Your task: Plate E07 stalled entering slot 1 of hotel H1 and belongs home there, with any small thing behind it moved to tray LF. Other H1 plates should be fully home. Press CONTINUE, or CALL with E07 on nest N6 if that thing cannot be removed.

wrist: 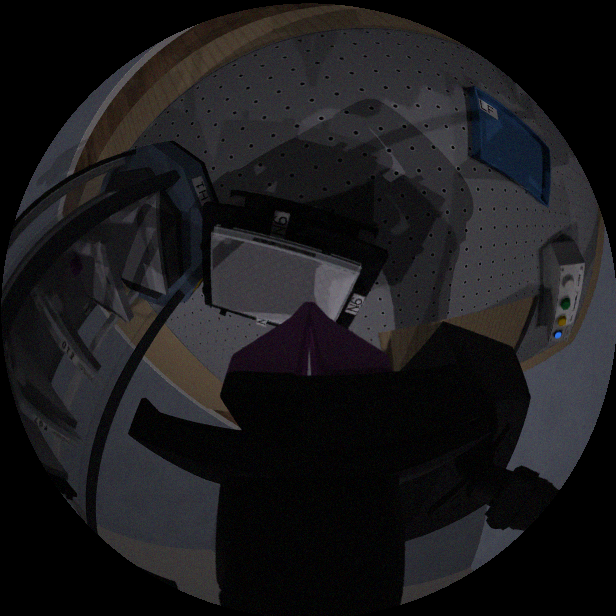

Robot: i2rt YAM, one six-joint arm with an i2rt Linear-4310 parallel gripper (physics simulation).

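A pale grey plate (275, 275) lies flat on the black nest N6 (356, 301); I cannot read its label in the dim light. My gripper (310, 316) has purple fingers closed together, with only a thin slit between them. It hovers at the plate's near edge, and nothing shows between the fingers. Hotel H1 (114, 258) stands at the left behind curved dark rails, its label (202, 185) on the corner post. Its shelves are dim, and a small magenta spot (74, 265) shows deep inside. The blue tray LF (508, 143) lies at the upper right and looks empty.
A button box (560, 298) stands at the right edge of the perforated board, with green (566, 302), yellow (561, 320) and blue (557, 334) buttons. Another plate (63, 344) sits on a lower hotel shelf. The arm's dark body fills the bottom of the view.
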